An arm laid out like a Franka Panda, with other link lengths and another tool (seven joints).
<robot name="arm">
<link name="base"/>
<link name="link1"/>
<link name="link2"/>
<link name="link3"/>
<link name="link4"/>
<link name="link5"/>
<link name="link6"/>
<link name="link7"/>
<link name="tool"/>
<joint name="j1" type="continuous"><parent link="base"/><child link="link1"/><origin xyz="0.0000 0.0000 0.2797"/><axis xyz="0 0 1"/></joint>
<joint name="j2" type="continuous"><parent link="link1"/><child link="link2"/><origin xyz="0.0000 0.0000 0.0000" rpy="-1.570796 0.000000 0.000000"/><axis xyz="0 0 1"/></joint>
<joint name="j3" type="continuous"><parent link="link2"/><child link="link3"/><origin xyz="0.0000 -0.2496 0.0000" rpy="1.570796 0.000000 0.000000"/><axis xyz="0 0 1"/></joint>
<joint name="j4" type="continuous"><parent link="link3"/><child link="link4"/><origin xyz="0.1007 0.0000 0.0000" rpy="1.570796 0.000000 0.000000"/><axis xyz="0 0 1"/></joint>
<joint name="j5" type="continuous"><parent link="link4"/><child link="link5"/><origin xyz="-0.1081 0.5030 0.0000" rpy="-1.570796 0.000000 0.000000"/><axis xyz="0 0 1"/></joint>
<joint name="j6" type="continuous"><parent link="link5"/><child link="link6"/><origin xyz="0.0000 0.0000 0.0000" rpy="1.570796 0.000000 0.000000"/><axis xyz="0 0 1"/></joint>
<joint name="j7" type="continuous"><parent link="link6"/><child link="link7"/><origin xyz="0.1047 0.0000 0.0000" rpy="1.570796 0.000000 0.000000"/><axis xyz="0 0 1"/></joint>
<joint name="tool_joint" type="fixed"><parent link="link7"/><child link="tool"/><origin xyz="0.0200 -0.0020 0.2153" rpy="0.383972 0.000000 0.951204"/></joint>
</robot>
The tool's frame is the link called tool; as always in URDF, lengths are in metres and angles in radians. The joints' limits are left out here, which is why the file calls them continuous.
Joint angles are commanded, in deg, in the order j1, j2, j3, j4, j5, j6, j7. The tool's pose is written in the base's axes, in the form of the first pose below.
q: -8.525, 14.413, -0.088, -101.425, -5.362, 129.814, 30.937
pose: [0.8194 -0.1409 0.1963 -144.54 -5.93 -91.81]
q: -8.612, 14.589, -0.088, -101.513, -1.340, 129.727, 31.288
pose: [0.8186 -0.1361 0.1916 -144.50 -2.21 -94.01]
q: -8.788, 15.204, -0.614, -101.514, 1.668, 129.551, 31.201
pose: [0.8159 -0.1412 0.1818 -145.11 0.37 -95.94]
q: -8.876, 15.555, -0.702, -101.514, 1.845, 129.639, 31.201
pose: [0.8152 -0.1434 0.1769 -145.37 0.52 -96.20]
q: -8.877, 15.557, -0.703, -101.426, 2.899, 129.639, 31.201
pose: [0.8159 -0.1419 0.1778 -145.23 1.45 -96.67]
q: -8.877, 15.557, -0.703, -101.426, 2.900, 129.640, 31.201
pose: [0.8159 -0.1419 0.1778 -145.23 1.45 -96.67]
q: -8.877, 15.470, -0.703, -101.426, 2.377, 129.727, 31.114
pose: [0.8162 -0.1428 0.1794 -145.08 0.95 -96.35]
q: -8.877, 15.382, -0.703, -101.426, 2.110, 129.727, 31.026
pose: [0.8163 -0.1432 0.1807 -145.00 0.69 -96.15]
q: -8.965, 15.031, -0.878, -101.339, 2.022, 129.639, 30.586
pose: [0.8165 -0.1470 0.1866 -144.65 0.45 -95.93]
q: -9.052, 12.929, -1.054, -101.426, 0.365, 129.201, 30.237
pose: [0.8166 -0.1533 0.2149 -143.20 -1.25 -95.14]
